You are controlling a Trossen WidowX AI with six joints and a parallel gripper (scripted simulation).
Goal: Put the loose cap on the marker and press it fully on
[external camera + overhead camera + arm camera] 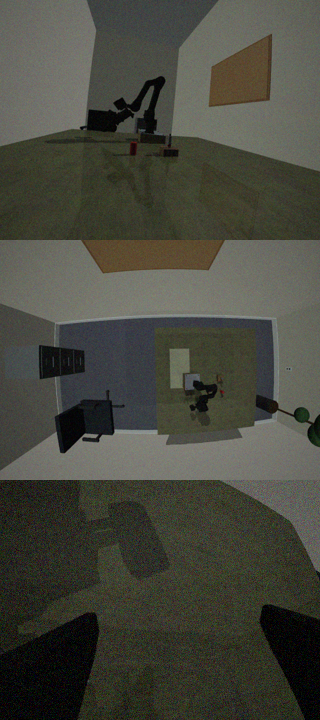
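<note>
The red cap lies 330 mm ahead of my gripper tip, 230 mm to the left of it and 40 mm below it. From my gripper tip the other things lie so: brown holder block: 390 mm to the left, 290 mm ahead, 50 mm below.
</note>
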